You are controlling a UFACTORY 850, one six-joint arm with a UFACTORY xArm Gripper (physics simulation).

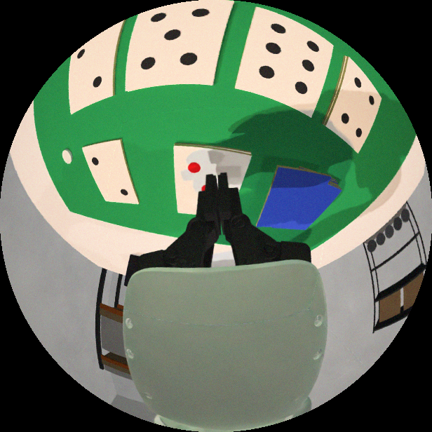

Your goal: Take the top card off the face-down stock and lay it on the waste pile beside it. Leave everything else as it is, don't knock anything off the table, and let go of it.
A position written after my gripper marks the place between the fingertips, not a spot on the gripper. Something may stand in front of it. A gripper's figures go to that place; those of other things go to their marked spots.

My gripper (218,186) is 0.12 m from the lens. A card (191,162): 0.12 m from the lens. A card (107,161): 0.16 m from the lens. A green mat (149,121) is 0.12 m from the lens.
